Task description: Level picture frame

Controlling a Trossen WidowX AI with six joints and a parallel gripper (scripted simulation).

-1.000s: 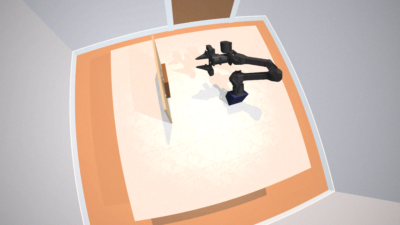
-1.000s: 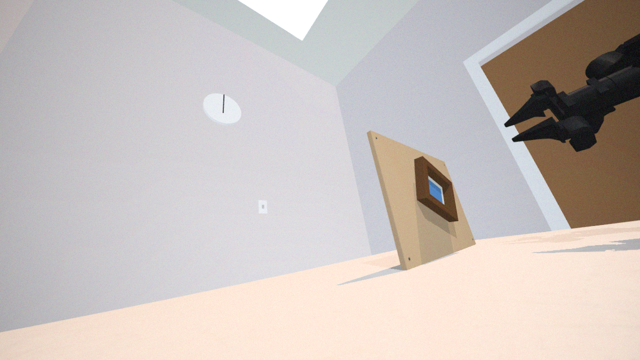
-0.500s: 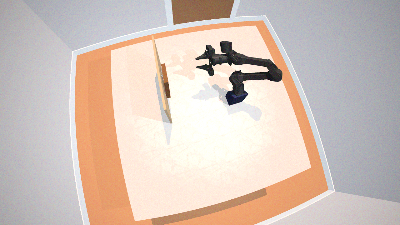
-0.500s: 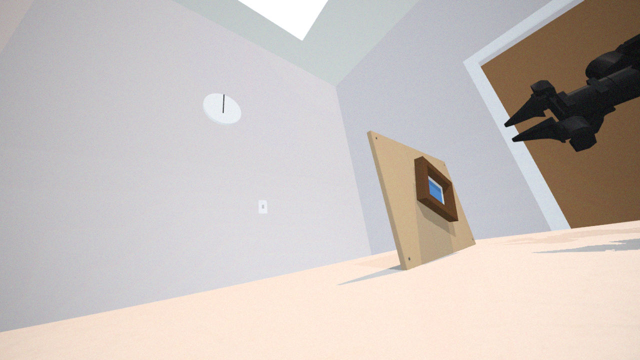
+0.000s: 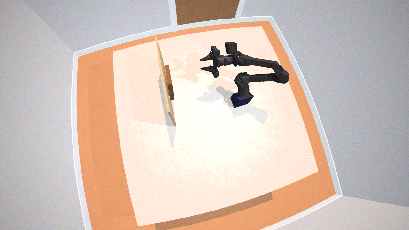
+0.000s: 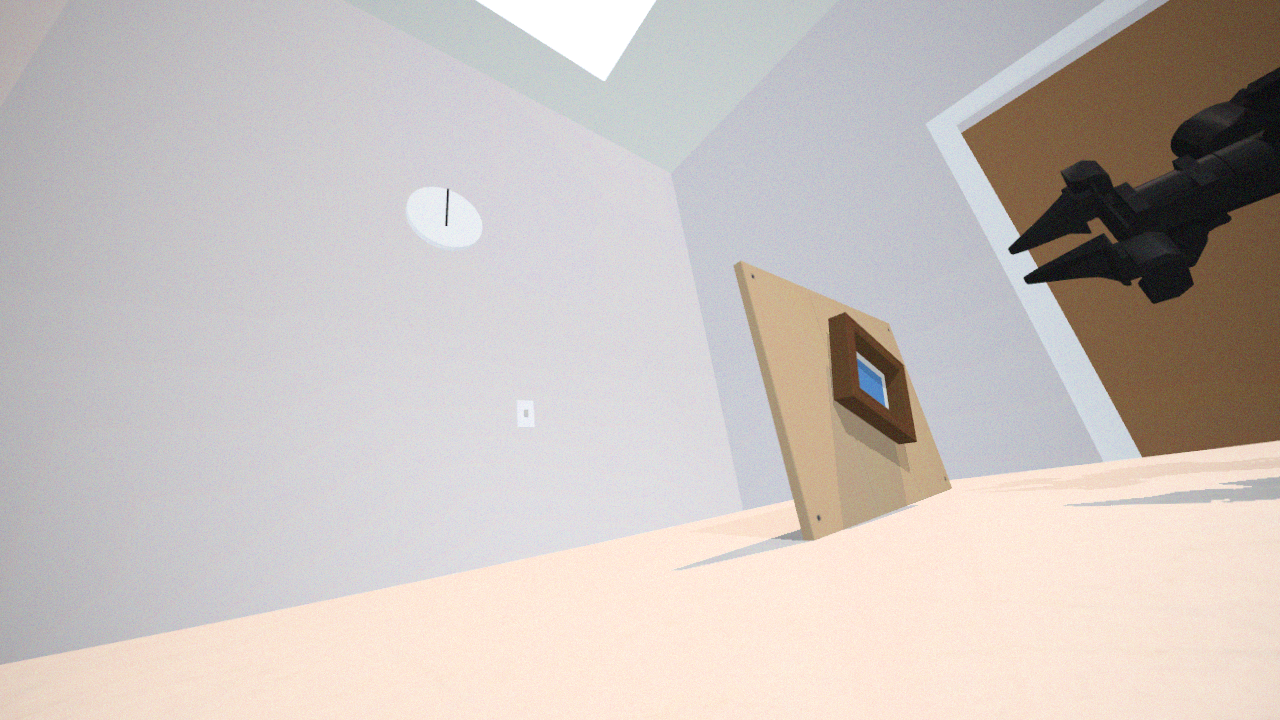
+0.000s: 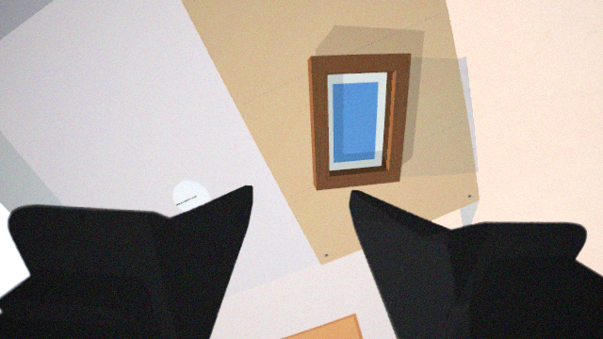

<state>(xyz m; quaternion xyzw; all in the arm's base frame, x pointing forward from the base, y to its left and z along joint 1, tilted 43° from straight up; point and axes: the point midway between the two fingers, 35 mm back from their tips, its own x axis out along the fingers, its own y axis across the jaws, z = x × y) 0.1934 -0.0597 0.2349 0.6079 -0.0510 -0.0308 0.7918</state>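
The brown wooden picture frame is 200 mm ahead of my gripper tip and 90 mm below it. Round my gripper tip: tan wall board 210 mm ahead, 10 mm to the right, 100 mm below.
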